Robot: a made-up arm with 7 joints.
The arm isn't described. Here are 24 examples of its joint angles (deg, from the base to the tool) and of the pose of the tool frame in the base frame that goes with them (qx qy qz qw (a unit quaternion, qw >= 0); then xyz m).
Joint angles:
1: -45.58 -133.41 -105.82 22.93 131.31 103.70 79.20
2: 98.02 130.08 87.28 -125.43 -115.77 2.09 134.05
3: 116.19 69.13 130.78 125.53 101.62 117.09 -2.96
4: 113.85 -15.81 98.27 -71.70 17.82 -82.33 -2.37
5: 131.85 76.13 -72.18 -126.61 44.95 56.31 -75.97
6: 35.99 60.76 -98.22 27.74 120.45 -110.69 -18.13
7: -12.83 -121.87 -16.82 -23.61 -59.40 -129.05 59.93
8: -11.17 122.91 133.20 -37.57 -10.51 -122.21 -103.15
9: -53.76 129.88 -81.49 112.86 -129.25 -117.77 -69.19
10: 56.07 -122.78 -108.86 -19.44 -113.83 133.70 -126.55
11: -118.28 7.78 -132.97 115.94 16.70 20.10 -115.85
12: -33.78 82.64 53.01 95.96 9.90 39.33 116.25
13: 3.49 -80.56 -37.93 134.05 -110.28 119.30 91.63
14: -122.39 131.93 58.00 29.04 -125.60 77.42 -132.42
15: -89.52 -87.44 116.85 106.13 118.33 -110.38 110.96
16: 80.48 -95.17 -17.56 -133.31 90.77 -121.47 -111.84
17: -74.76 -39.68 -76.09 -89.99 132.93 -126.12 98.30
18: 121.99 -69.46 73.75 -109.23 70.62 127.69 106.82
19: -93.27 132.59 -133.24 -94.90 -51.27 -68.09 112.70
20: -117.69 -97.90 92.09 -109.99 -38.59 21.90 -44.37
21: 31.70 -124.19 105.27 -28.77 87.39 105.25 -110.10
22: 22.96 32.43 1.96 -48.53 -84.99 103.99 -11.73
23: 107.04 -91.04 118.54 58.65 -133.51 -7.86 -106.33
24: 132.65 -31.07 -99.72 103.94 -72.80 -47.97 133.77
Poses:
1: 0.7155 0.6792 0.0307 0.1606 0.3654 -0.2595 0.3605
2: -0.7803 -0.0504 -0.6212 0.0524 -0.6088 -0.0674 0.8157
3: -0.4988 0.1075 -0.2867 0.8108 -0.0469 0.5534 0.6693
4: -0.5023 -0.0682 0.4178 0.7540 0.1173 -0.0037 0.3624
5: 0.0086 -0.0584 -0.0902 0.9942 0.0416 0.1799 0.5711
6: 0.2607 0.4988 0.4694 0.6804 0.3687 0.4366 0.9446
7: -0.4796 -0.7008 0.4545 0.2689 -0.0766 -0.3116 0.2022
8: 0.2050 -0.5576 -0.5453 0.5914 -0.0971 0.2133 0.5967
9: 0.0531 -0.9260 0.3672 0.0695 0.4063 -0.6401 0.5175
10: -0.8053 0.1402 -0.5457 0.1845 -0.2595 0.1001 0.7680
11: 0.7922 0.0316 0.4664 0.3924 0.0991 -0.2886 0.8683
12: 0.8652 -0.2965 0.2485 0.3189 0.2143 -0.1637 0.6358
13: -0.5056 0.0719 0.1690 0.8430 0.0651 0.8294 0.0788
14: -0.1394 0.5727 -0.7294 0.3471 -0.4854 -0.0507 0.6386
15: -0.7531 -0.0709 -0.6482 0.0871 -0.4729 -0.4341 0.7369
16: -0.7162 -0.1470 0.1499 0.6656 0.2726 0.5292 0.6314
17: -0.0116 -0.5767 -0.5232 0.6273 0.2529 -0.1012 0.8450
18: 0.1776 -0.7746 -0.1442 0.5896 0.3615 0.1016 0.2958
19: -0.7884 -0.0958 -0.5872 0.1565 -0.2685 -0.1247 0.2663
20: -0.6105 -0.0869 0.4304 0.6592 -0.3216 0.2474 0.0588
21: 0.7918 0.5119 -0.0057 0.3331 -0.1986 -0.0630 0.3856
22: -0.0156 0.3732 0.8363 0.4014 -0.1365 0.6887 0.6441
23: -0.6921 -0.0933 -0.2014 0.6868 0.1637 0.3126 1.0483
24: 0.0820 -0.8644 0.1901 0.4582 0.7287 -0.0859 0.6655
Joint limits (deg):
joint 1: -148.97..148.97
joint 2: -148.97..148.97
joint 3: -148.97..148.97
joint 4: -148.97..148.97
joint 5: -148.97..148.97
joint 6: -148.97..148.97
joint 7: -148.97..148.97
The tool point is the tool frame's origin. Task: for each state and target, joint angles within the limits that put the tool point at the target. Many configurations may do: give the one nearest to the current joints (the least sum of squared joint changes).
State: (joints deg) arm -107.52 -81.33 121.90 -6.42 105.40 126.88 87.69
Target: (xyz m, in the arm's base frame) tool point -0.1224 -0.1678 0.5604
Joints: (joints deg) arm -82.69 -82.83 96.43 4.25 54.60 124.11 99.38
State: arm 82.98 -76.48 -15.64 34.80 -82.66 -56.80 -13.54
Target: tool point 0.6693 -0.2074 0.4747
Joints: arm 71.95 -34.89 6.44 61.51 -60.72 -69.74 -16.53
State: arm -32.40 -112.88 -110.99 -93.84 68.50 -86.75 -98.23
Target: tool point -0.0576 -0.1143 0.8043
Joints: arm -38.50 -91.45 -65.44 -88.54 90.91 -97.81 -96.32
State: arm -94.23 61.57 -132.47 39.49 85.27 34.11 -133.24
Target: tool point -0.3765 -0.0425 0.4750
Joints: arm -89.35 16.69 -126.92 2.40 105.46 46.24 -135.76
